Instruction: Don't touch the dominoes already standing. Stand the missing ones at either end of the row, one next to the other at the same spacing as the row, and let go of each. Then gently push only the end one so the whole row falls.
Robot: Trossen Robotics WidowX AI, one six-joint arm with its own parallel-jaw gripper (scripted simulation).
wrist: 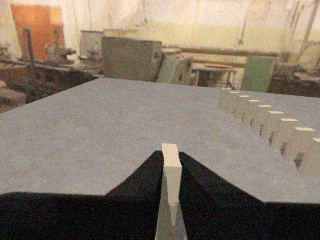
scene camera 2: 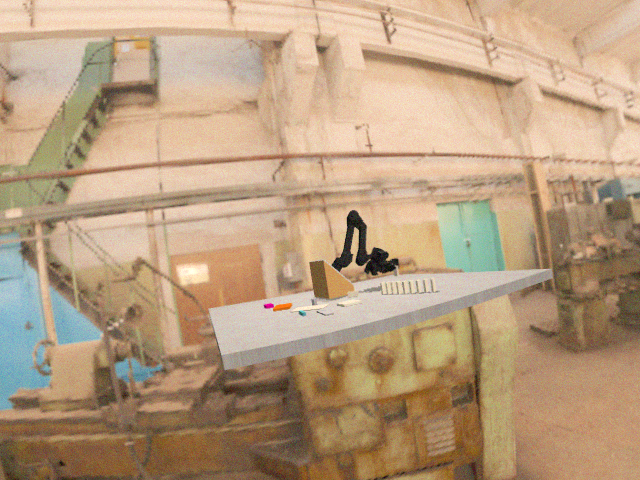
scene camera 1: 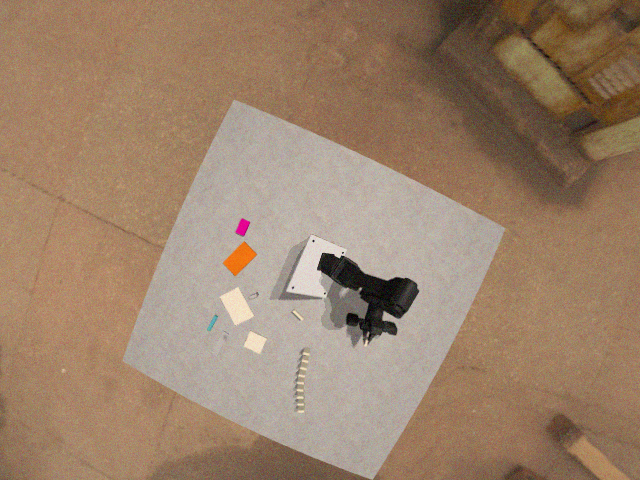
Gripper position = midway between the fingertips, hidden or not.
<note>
My gripper (scene camera 1: 365,344) carries a cream domino.
My gripper shows as well in the wrist view (wrist: 168,158).
</note>
